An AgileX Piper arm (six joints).
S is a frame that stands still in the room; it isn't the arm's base.
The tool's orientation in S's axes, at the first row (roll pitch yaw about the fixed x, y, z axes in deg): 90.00, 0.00, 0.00
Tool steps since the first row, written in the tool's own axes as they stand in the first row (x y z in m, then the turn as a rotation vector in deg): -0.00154, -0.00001, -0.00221, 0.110, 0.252, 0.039; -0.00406, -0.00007, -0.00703, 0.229, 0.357, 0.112; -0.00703, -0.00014, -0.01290, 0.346, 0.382, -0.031; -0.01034, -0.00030, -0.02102, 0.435, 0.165, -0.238; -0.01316, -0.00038, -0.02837, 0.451, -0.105, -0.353; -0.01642, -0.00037, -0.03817, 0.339, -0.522, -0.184; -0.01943, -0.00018, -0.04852, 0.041, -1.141, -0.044; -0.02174, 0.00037, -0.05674, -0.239, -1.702, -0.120; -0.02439, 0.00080, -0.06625, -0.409, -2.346, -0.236; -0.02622, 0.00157, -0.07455, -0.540, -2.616, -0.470; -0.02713, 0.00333, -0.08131, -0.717, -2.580, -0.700
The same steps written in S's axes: -0.00154, 0.00221, -0.00001, 0.110, -0.039, 0.252; -0.00406, 0.00703, -0.00007, 0.229, -0.112, 0.357; -0.00703, 0.01290, -0.00014, 0.346, 0.031, 0.382; -0.01034, 0.02102, -0.00030, 0.435, 0.238, 0.165; -0.01316, 0.02837, -0.00038, 0.451, 0.353, -0.105; -0.01642, 0.03817, -0.00037, 0.339, 0.184, -0.522; -0.01943, 0.04852, -0.00018, 0.041, 0.044, -1.141; -0.02174, 0.05674, 0.00037, -0.239, 0.120, -1.702; -0.02439, 0.06625, 0.00080, -0.409, 0.236, -2.346; -0.02622, 0.07455, 0.00157, -0.540, 0.470, -2.616; -0.02713, 0.08131, 0.00333, -0.717, 0.700, -2.580
